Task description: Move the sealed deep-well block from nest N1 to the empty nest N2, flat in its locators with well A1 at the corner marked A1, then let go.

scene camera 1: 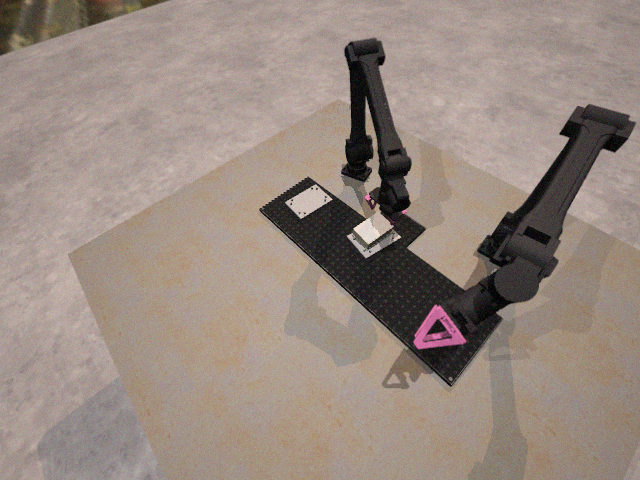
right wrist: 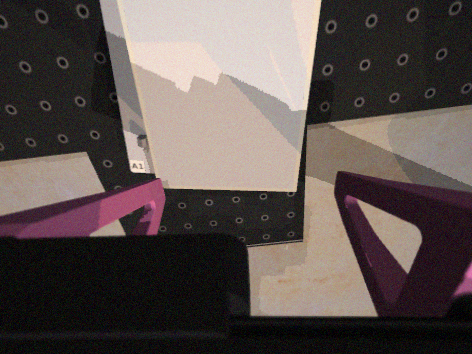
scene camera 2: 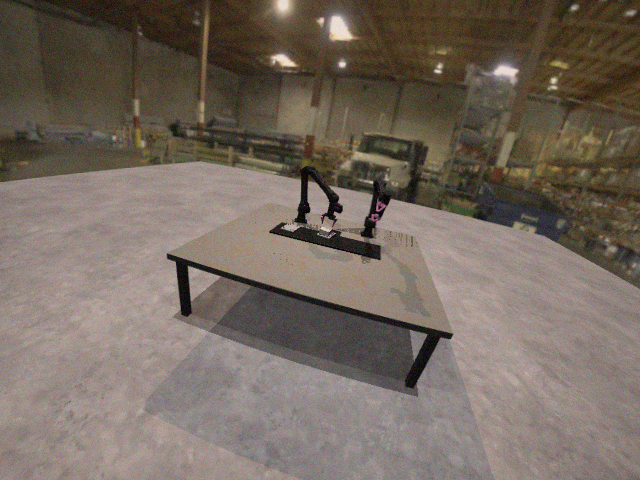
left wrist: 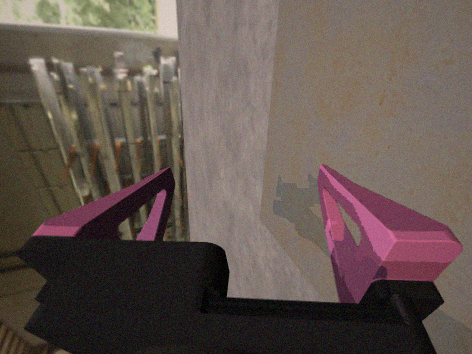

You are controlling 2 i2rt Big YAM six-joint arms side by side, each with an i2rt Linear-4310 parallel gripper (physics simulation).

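Frame: origin at the left arm's base, x ahead, y left, z up, level; millimetres.
Seen in the pictures: left gripper, fingertip midpoint: (scene camera 1: 415,342) (scene camera 2: 375,216) (left wrist: 243,174); right gripper, fingertip midpoint: (scene camera 1: 382,216) (right wrist: 247,185) (scene camera 2: 327,225); left arm's base at its link origin: (scene camera 2: 366,235); right arm's base at its link origin: (scene camera 1: 356,172) (scene camera 2: 300,221).
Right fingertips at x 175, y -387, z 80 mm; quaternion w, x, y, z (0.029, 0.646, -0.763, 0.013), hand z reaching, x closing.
Note:
Pixels of each thing's top centre, then the offset from my right fingertips to it. "*": a spot on its surface instead. Level surfaces: height alone.
- deep-well block at its top centre: (right wrist: 224,79) (scene camera 1: 373,226) (scene camera 2: 326,227) dz -4, dx +55, dy -1 mm
- nest N1 at its top centre: (scene camera 1: 373,235) dz -45, dx +59, dy +8 mm
- corner label A1 at a spot on its surface: (right wrist: 137,166) * dz -55, dx +2, dy +83 mm
- empty white nest N2 at its top centre: (scene camera 1: 308,199) (scene camera 2: 290,226) dz -45, dx +75, dy -311 mm
- black perforated board at its surface level: dz -67 mm
- tan table at its surface level: dz -80 mm
The deep-well block (scene camera 1: 371,229) (scene camera 2: 326,228) (right wrist: 225,125), pale and box-shaped, sits on the white plate of nest N1 (scene camera 1: 368,253) near the middle of the black board. A corner label A1 (right wrist: 137,166) shows beside the block in the right wrist view. The empty white nest N2 (scene camera 1: 308,200) (scene camera 2: 290,226) lies at the board's far-left end. My right gripper (scene camera 1: 386,206) (scene camera 2: 329,220) (right wrist: 247,185) is open above and just behind the block, nothing between its fingers. My left gripper (scene camera 1: 439,330) (scene camera 2: 379,211) (left wrist: 243,174) is open and empty, raised over the board's near-right end.
The black perforated board (scene camera 1: 382,279) (scene camera 2: 356,248) (right wrist: 40,85) lies on the tan table (scene camera 1: 206,310) (scene camera 2: 232,258) and runs from N2 past N1 to below the left gripper. Both arms stand behind it. The table edge and grey floor show in the left wrist view.

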